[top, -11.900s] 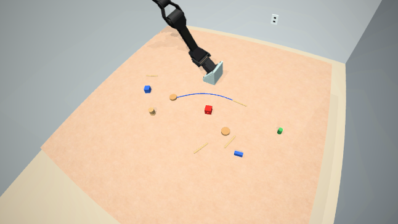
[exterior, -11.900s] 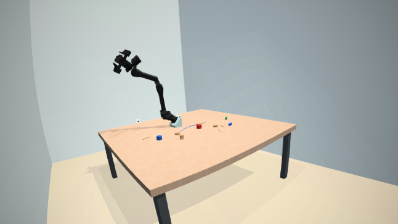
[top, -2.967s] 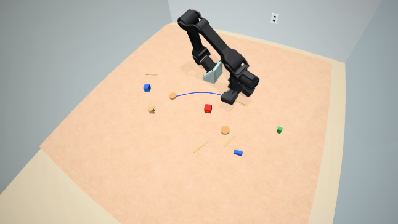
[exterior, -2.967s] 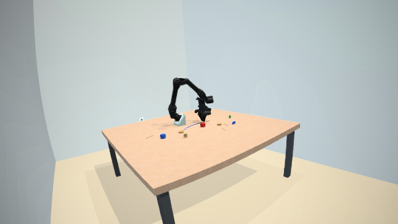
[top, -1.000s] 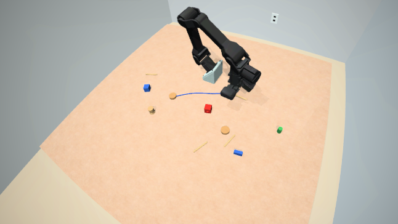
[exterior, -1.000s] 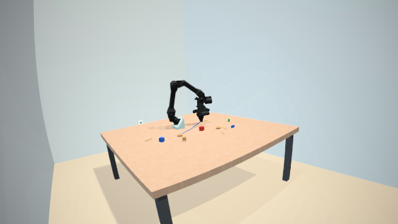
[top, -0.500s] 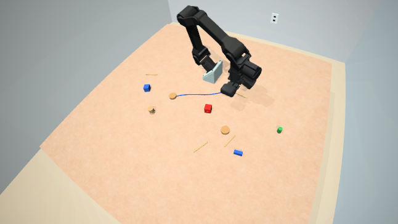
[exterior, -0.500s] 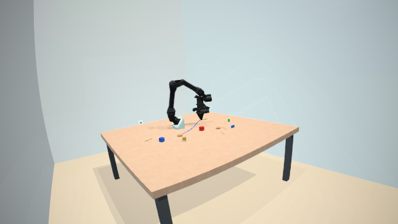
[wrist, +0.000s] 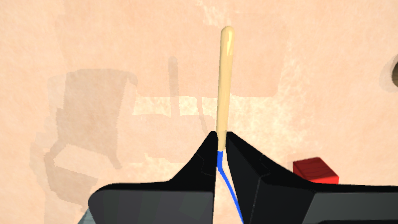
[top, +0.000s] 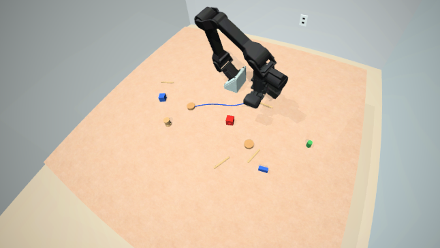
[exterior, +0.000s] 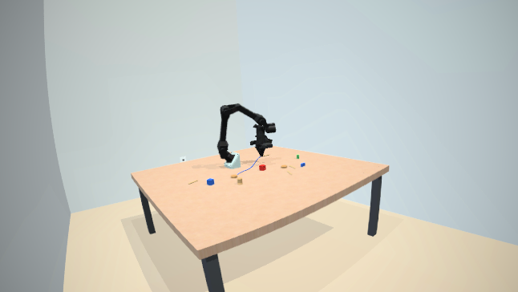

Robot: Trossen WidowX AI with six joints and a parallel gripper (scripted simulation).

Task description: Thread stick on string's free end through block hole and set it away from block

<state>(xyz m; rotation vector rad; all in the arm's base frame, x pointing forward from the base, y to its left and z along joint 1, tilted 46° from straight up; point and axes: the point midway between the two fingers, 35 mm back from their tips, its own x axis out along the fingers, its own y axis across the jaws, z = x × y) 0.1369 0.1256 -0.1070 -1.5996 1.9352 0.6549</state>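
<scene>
Right now my gripper tip is 11 cm short of the red block, 9 cm to the left of it and 4 cm above it. The rest, counted from my gripper tip: green cylinder (26 cm to the left, 10 cm ahead, 4 cm below); wooden spool (36 cm to the right, 21 cm ahead, 4 cm below); thin wooden stick (1 cm to the left).
</scene>
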